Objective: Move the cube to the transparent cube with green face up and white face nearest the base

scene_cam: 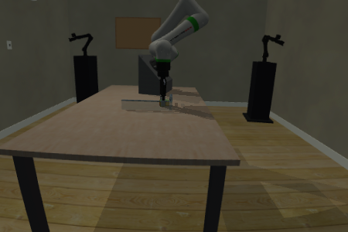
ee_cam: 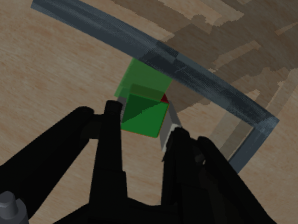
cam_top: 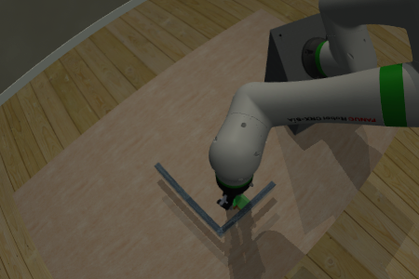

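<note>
My hand is 2 cm to the right of the transparent cube, 2 cm past it and 2 cm above it. Also, from my hand: wall 5 cm to the left, 1 cm behind, 1 cm above.
</note>
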